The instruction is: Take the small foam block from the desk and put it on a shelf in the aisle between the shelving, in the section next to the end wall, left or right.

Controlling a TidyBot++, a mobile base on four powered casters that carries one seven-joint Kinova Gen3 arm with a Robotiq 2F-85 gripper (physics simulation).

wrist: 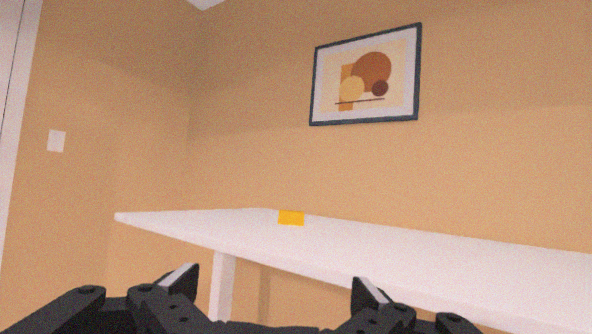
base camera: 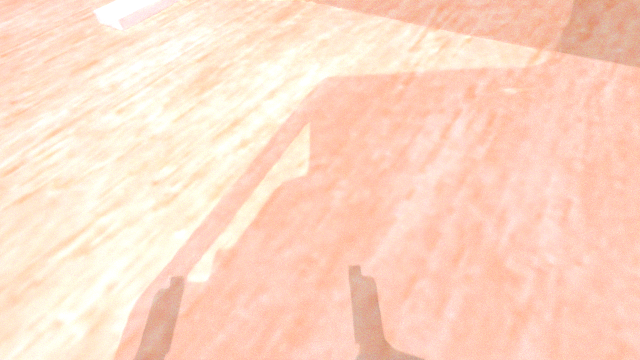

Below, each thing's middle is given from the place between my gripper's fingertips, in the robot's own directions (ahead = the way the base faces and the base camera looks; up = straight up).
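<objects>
As I see it, my gripper is well short of the framed picture [wrist: 373,78], a long way to the left of it and far below it.
</objects>
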